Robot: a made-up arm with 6 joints. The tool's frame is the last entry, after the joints. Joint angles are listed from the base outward.
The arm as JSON. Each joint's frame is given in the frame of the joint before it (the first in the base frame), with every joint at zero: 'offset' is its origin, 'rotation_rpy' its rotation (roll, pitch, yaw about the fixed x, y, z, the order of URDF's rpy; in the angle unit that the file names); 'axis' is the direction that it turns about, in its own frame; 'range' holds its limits. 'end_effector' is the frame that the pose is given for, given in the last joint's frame.
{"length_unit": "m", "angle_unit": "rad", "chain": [
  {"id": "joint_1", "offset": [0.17, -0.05, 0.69], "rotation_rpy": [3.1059, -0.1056, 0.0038], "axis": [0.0, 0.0, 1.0], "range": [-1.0, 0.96]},
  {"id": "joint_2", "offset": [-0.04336, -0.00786, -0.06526], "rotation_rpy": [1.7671, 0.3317, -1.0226], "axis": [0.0, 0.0, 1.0], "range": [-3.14, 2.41]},
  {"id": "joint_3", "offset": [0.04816, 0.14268, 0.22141], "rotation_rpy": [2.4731, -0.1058, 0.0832], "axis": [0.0, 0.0, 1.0], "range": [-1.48, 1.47]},
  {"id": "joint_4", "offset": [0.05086, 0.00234, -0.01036], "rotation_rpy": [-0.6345, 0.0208, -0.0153], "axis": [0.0, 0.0, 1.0], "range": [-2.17, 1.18]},
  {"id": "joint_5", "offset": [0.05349, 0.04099, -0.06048], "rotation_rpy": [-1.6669, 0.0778, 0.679], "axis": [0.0, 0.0, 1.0], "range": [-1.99, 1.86]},
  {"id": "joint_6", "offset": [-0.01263, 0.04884, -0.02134], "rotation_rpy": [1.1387, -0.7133, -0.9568], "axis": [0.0, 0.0, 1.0], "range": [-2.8, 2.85]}
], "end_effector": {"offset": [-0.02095, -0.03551, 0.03], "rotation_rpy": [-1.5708, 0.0, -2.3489]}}
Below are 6 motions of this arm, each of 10 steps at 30 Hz.
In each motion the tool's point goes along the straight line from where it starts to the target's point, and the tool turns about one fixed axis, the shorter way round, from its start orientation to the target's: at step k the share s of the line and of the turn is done. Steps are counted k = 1, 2, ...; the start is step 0. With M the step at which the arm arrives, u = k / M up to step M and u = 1 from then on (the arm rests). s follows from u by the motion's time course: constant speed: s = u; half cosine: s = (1 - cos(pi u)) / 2; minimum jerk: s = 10 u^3 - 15 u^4 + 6 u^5.
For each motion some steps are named. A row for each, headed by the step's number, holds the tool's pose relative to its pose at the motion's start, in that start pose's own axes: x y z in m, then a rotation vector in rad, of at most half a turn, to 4 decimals.
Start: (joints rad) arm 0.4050 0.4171 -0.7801 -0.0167 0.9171 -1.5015
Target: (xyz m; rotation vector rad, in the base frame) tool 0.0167 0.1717 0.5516 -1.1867 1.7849 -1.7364
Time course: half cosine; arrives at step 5
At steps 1, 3, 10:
1: -0.0009 -0.0003 0.0001 -0.0025 0.0045 -0.0030
3: -0.0061 -0.0023 0.0009 -0.0168 0.0311 -0.0207
10: -0.0093 -0.0035 0.0014 -0.0257 0.0476 -0.0316

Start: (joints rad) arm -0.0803 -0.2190 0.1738 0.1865 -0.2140 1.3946
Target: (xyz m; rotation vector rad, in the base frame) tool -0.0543 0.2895 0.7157 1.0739 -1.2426 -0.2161
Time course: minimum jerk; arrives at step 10
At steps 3, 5, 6, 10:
3: 0.0050 0.0053 -0.0046 0.0206 0.0207 -0.0636
5: 0.0154 0.0164 -0.0141 0.0633 0.0635 -0.1951
6: 0.0210 0.0223 -0.0193 0.0864 0.0867 -0.2663
10: 0.0308 0.0327 -0.0283 0.1265 0.1270 -0.3901

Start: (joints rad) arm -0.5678 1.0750 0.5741 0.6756 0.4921 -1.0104
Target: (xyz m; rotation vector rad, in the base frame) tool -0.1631 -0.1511 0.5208 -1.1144 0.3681 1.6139
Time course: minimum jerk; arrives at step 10
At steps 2, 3, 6, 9, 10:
2: 0.0001 0.0002 -0.0020 -0.0099 -0.0215 0.0113
3: 0.0003 0.0005 -0.0055 -0.0279 -0.0607 0.0319
6: 0.0012 0.0020 -0.0232 -0.1166 -0.2539 0.1335
9: 0.0018 0.0029 -0.0337 -0.1694 -0.3689 0.1939
10: 0.0018 0.0030 -0.0340 -0.1709 -0.3720 0.1956

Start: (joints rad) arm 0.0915 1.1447 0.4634 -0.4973 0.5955 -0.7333
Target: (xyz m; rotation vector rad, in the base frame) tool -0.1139 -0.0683 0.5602 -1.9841 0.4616 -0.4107
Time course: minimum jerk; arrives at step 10
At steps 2, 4, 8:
2: 0.0049 -0.0027 -0.0036 -0.0255 -0.0218 -0.0283
4: 0.0269 -0.0148 -0.0199 -0.1397 -0.1196 -0.1554
8: 0.0797 -0.0440 -0.0589 -0.4147 -0.3549 -0.4611

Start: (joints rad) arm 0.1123 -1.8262 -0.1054 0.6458 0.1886 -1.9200
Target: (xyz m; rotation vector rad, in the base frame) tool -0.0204 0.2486 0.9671 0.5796 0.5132 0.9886
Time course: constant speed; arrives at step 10
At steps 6, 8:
6: -0.0138 0.0023 -0.0276 0.0108 0.1897 0.0320
8: -0.0184 0.0031 -0.0368 0.0145 0.2529 0.0427

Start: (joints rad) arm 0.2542 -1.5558 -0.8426 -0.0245 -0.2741 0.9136
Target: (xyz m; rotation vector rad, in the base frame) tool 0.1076 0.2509 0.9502 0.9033 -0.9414 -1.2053
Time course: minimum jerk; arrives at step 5
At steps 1, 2, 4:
1: 0.0009 0.0007 0.0012 0.0013 -0.0048 -0.0035
2: 0.0047 0.0036 0.0067 0.0071 -0.0263 -0.0194
4: 0.0140 0.0107 0.0199 0.0210 -0.0780 -0.0577

